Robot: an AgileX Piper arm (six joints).
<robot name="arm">
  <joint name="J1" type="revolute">
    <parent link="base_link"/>
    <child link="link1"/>
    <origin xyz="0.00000 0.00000 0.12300" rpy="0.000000 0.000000 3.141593"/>
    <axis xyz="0 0 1"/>
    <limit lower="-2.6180" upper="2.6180"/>
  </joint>
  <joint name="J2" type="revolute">
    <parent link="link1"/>
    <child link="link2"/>
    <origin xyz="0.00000 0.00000 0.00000" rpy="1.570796 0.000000 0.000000"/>
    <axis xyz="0 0 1"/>
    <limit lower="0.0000" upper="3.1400"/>
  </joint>
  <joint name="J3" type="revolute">
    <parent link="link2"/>
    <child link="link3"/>
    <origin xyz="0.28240 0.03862 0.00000" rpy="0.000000 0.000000 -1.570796"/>
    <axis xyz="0 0 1"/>
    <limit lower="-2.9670" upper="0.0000"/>
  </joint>
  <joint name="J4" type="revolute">
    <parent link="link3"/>
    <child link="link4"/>
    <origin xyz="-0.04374 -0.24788 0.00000" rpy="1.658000 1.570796 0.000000"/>
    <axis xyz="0 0 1"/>
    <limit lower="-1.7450" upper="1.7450"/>
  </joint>
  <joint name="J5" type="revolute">
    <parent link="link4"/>
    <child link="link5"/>
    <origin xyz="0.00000 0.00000 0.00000" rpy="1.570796 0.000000 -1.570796"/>
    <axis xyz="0 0 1"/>
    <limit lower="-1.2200" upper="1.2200"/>
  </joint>
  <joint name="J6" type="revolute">
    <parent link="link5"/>
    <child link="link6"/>
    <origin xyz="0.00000 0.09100 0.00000" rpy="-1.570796 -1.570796 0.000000"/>
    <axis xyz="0 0 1"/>
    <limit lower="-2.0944" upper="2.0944"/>
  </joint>
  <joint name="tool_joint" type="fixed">
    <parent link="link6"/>
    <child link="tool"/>
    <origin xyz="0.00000 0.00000 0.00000" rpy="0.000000 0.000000 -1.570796"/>
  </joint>
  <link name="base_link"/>
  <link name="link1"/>
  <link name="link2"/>
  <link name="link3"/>
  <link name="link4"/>
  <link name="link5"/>
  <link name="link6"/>
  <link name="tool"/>
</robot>
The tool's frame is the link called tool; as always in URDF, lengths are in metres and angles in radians.
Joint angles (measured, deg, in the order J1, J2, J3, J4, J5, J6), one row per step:
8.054 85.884 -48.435 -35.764 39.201 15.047
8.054 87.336 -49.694 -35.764 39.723 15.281
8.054 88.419 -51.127 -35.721 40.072 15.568
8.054 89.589 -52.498 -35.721 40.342 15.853
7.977 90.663 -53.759 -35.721 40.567 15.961
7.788 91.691 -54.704 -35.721 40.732 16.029
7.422 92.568 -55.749 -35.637 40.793 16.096
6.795 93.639 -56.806 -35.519 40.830 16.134
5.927 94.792 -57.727 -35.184 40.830 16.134
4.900 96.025 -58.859 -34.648 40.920 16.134
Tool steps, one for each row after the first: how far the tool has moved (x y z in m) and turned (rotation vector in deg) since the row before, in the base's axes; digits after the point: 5 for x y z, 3 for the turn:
0.00582 0.00045 -0.00157 -0.150 0.514 -0.456
0.00601 0.00064 0.00092 0.056 -0.168 -0.439
0.00605 0.00066 0.00014 0.033 -0.085 -0.376
0.00558 0.00022 0.00004 -0.023 -0.049 -0.280
0.00454 -0.00049 -0.00122 -0.052 0.186 -0.329
0.00474 -0.00131 -0.00006 0.095 -0.133 -0.498
0.00509 -0.00273 -0.00114 0.098 0.042 -0.740
0.00468 -0.00402 -0.00240 0.257 0.262 -1.045
0.00521 -0.00490 -0.00215 0.408 0.214 -1.356

